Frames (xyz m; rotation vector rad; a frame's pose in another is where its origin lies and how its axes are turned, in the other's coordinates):
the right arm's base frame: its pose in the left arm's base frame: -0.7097 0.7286 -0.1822 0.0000 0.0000 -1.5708
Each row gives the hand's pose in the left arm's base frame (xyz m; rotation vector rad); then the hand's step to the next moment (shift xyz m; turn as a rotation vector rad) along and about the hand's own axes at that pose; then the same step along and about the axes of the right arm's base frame.
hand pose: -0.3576 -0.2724 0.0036 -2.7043 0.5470 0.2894
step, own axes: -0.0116 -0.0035 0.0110 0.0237 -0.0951 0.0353
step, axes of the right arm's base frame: -0.0112 -0.0104 -0.0058 -0.0875 0.0559 -0.0090
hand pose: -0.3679 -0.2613 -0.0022 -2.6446 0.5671 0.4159
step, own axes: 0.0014 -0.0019 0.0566 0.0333 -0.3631 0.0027
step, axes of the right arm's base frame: -0.0261 -0.0093 -0.0494 -0.2942 0.1898 0.1019
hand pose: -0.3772 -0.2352 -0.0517 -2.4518 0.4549 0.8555
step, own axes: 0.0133 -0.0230 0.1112 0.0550 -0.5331 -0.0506
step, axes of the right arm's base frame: -0.0787 -0.0332 -0.0760 -0.4007 0.3096 0.1826
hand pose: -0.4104 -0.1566 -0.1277 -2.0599 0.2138 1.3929
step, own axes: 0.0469 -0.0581 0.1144 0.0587 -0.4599 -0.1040
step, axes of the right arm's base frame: -0.1221 -0.0420 -0.0447 -0.3129 0.3188 0.1620
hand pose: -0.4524 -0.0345 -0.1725 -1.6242 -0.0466 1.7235
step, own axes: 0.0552 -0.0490 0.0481 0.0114 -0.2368 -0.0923
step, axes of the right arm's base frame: -0.0862 -0.0131 -0.0126 -0.1335 0.1961 0.0918
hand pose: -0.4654 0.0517 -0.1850 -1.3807 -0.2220 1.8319
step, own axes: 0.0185 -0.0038 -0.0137 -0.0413 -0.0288 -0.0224
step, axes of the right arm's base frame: -0.0108 0.0124 -0.0165 0.0166 0.0365 0.0378
